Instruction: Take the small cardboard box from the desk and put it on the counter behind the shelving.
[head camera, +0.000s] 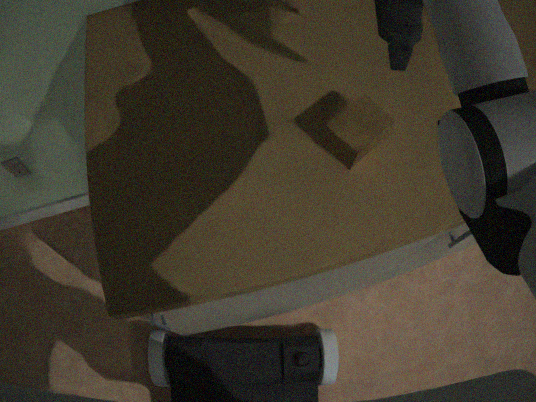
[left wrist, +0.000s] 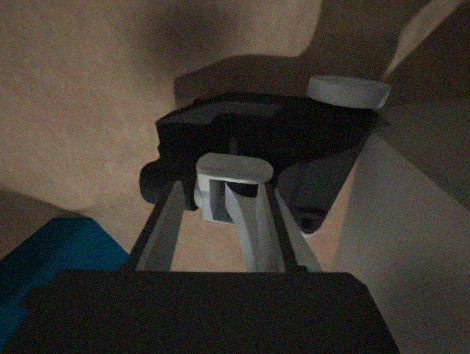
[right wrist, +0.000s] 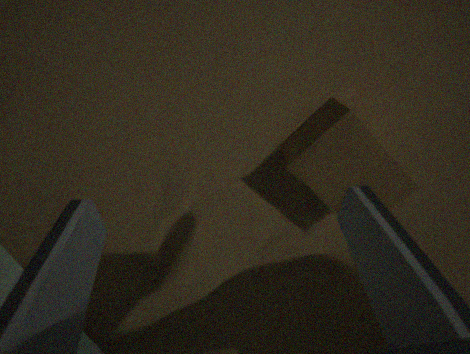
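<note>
The small cardboard box lies on the tan desk top, turned cornerwise, with a dark band along two sides. It blends with the desk in the dim light. My right gripper is open and empty. In the head view it is above the box in the picture, apart from it. In the right wrist view the box is right of the middle, and the right-hand fingertip overlaps its lower part. My left gripper is partly open and empty, away from the desk top. The shelving and counter cannot be made out.
The robot's dark base is beside the desk's pale front edge. A blue object is at the lower left of the left wrist view. A pale green surface adjoins the desk's left side. Arm shadows cross the desk.
</note>
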